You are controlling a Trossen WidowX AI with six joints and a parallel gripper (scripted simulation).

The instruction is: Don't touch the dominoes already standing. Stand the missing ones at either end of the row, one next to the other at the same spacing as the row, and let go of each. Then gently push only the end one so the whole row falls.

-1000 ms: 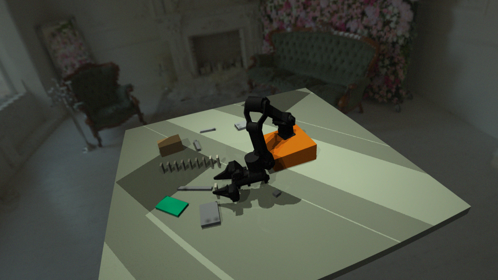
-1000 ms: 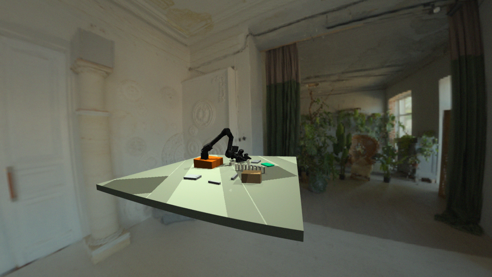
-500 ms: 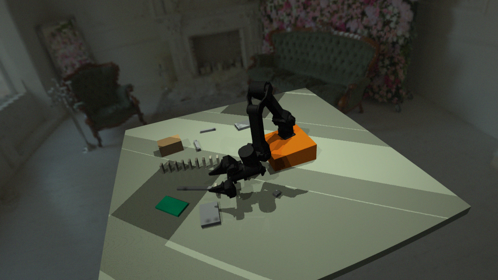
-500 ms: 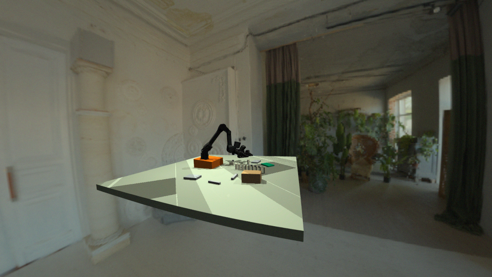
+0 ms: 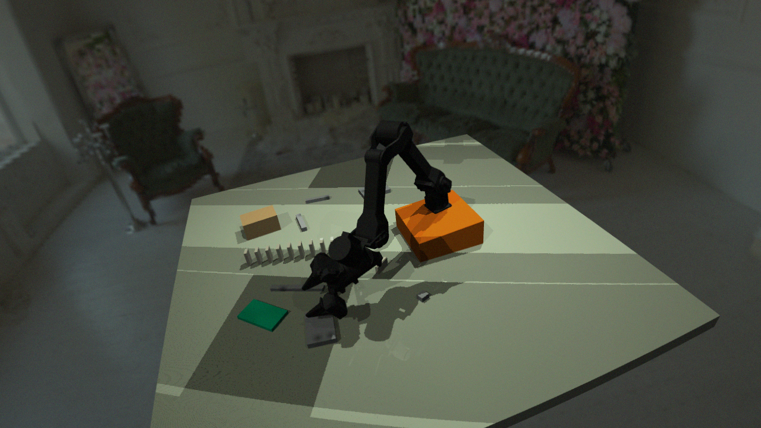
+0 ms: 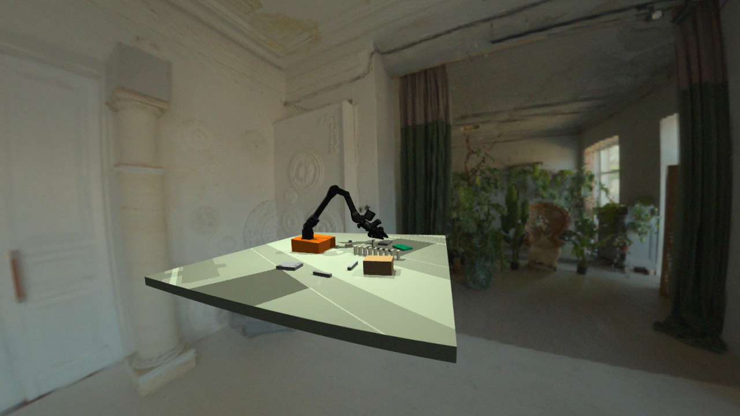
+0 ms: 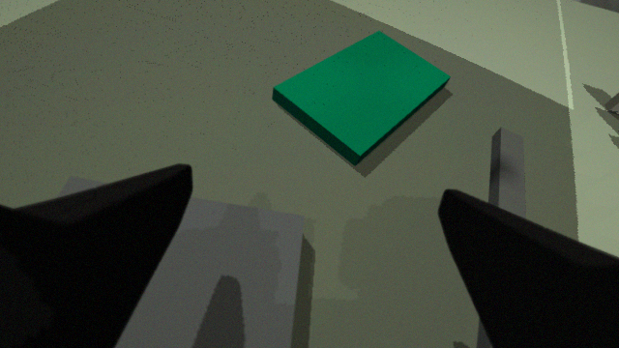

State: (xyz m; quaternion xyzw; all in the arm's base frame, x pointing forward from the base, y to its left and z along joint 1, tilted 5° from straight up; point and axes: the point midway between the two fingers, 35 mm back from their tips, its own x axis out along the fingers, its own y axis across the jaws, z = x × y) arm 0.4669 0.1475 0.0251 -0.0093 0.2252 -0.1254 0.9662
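Now: the green tile 110 mm ahead of my gripper tip, 70 mm to the right of it and 50 mm below it. The rest, counted from my gripper tip: brown box: 490 mm to the right, 20 mm below, 10 mm ahead; then small grey cube: 280 mm behind, 110 mm to the left, 40 mm below.
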